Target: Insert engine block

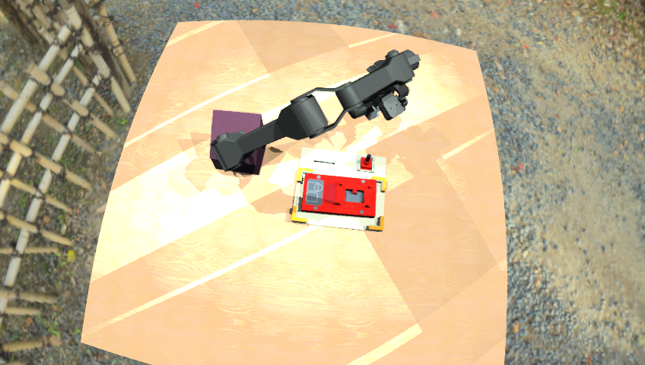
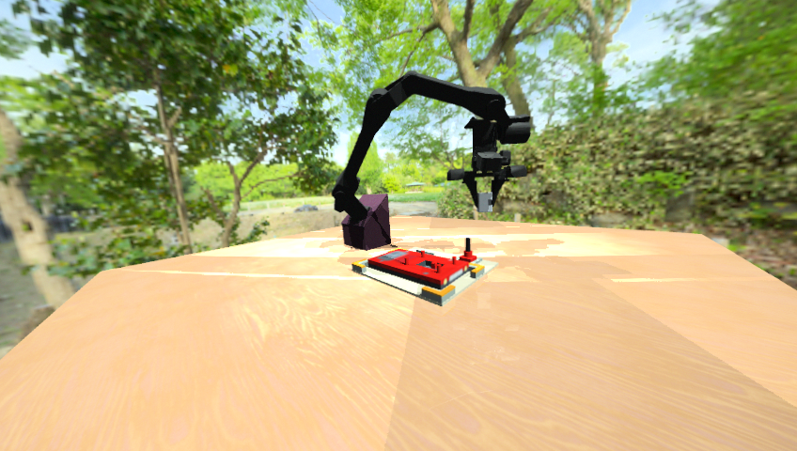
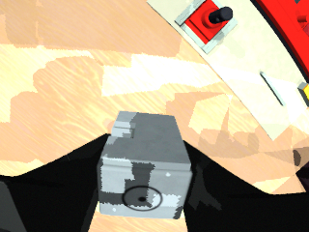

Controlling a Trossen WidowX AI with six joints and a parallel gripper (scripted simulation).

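Right now the black upright peg is 10 mm ahead of my gripper tip, 100 mm to the right of it and 90 mm below it. Also, from my gripper tip: grey engine block: 10 mm ahead, 10 mm above.
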